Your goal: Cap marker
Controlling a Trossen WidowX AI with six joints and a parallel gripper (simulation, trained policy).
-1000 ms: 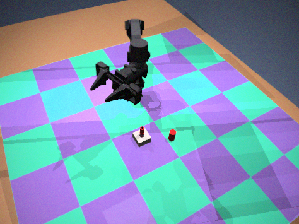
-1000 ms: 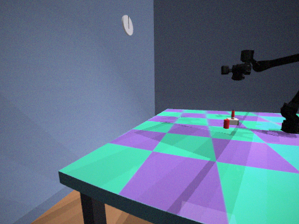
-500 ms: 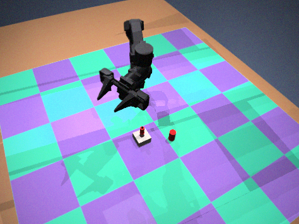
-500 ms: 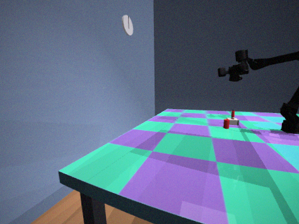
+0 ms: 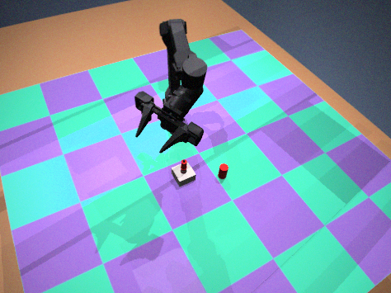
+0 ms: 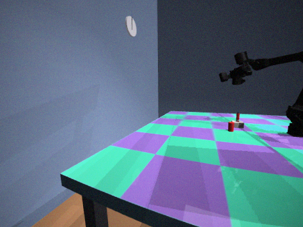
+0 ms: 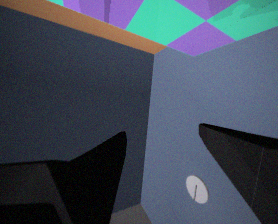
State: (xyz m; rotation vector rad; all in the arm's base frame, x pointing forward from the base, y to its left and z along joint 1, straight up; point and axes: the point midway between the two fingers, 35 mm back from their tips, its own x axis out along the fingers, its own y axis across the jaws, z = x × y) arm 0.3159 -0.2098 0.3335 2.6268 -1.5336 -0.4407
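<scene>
My gripper tip is now 1 cm past the red cap, 26 cm to the right of it and 30 cm above it. Round my gripper tip: white holder block 7 cm behind, 14 cm to the left, 31 cm below.
</scene>
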